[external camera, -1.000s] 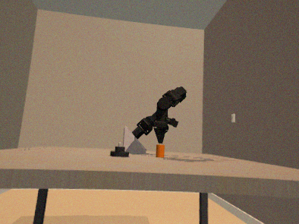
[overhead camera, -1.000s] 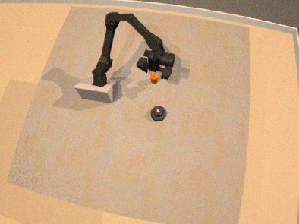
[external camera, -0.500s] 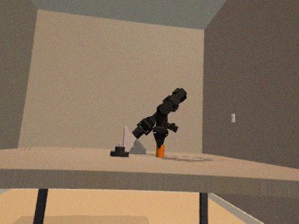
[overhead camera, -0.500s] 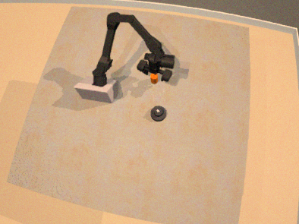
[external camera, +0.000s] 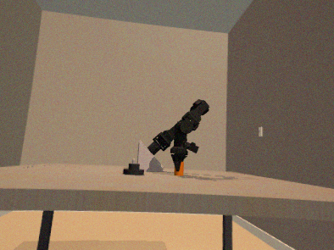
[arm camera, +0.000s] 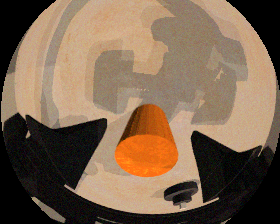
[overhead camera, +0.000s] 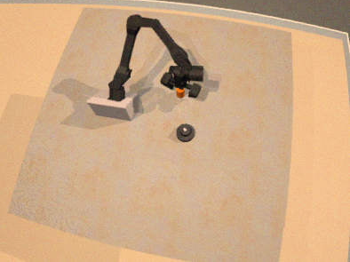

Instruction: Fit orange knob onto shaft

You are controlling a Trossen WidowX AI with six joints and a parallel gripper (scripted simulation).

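Now: the orange knob 20 mm above my gripper tip. From my gripper tip the other things lie so: round dark pedestal (190 mm to the right, 70 mm ahead, 10 mm above).
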